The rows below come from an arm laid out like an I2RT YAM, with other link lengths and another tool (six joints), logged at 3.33 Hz.
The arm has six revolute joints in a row. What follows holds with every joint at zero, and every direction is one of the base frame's. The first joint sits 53.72 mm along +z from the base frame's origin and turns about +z. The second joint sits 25.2 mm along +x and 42.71 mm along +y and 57.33 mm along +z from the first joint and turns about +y. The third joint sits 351.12 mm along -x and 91.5 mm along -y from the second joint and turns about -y. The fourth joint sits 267.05 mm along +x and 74.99 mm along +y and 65.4 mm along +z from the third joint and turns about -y. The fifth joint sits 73.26 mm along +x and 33.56 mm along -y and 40.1 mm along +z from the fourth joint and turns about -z. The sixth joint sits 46.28 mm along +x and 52.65 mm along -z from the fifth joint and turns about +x. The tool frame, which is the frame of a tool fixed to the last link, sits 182 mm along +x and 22 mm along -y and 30 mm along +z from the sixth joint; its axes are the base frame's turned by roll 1.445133, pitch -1.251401 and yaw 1.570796 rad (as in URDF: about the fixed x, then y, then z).
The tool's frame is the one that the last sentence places.
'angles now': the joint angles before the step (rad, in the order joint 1, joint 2, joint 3, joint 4, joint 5, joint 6). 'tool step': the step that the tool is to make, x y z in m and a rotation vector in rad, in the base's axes. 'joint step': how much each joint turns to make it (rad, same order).
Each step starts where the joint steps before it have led.
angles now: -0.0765, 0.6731, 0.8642, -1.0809, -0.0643, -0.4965
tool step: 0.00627, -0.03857, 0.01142, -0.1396, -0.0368, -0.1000
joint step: 0.0002, 0.0000, 0.0000, 0.0477, 0.1688, -0.0121
